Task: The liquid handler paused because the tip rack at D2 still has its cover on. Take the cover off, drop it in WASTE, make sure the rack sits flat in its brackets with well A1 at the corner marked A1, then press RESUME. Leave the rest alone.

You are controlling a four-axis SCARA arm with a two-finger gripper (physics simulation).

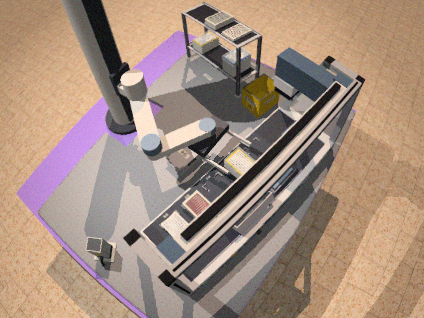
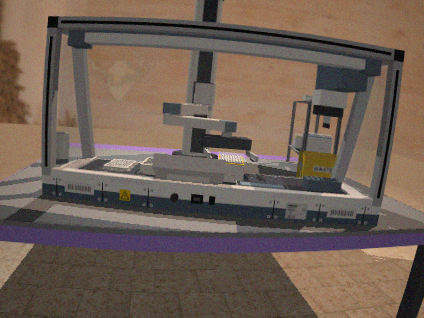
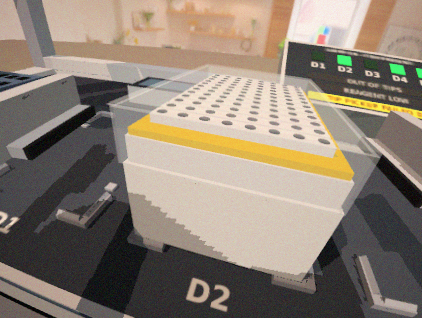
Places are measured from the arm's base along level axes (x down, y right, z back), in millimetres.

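Pixels of known places: gripper, fingertip midpoint: (image 1: 239, 158) (image 2: 233, 157) (image 3: 227, 109); arm's base, origin of the base link: (image 1: 127, 115).
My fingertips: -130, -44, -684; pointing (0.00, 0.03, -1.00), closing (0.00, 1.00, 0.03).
Note:
For each thing: its middle in the pictures, then the offset to it from my fingertips, as dx, dy, dz. "spot": a spot on its surface instead.
- clear cover, surface spot: (image 3: 119, 132) spot: +0, -40, +34
- yellow WASTE bin, body centre: (image 2: 318, 170) (image 1: 260, 95) +50, -398, +119
- display panel, surface spot: (image 3: 360, 80) spot: +0, +146, -135
- red-topped plate, body centre: (image 2: 155, 166) (image 1: 200, 208) +50, +259, +22
- shelf unit, surface spot: (image 1: 238, 72) spot: -67, -376, +242
- small device, body centre: (image 1: 99, 248) (image 2: 59, 148) +52, +663, +264
The tip rack (image 1: 240, 161) (image 2: 231, 159) (image 3: 230, 195), white with a yellow band, stands at D2. A clear cover (image 3: 119, 132) surrounds its upper part. The rack's near lower edge is at two small corner brackets; I cannot tell if it is fully flat. No A1 mark is readable. My gripper (image 1: 239, 158) (image 3: 227, 109) is open, with one finger on each side of the covered rack, apart from the cover. The yellow WASTE bin (image 1: 260, 97) (image 2: 317, 165) stands near the shelf. A display panel (image 3: 360, 80) shows D2 and D4 lit green. RESUME cannot be made out.
A red-topped plate (image 1: 196, 203) and a white plate (image 1: 175, 225) (image 2: 121, 165) sit on the deck. The gantry beam (image 1: 265, 160) (image 2: 225, 49) spans above it. A shelf unit (image 1: 238, 72) stands behind the bin. A small device (image 1: 96, 246) stands at the table's corner.

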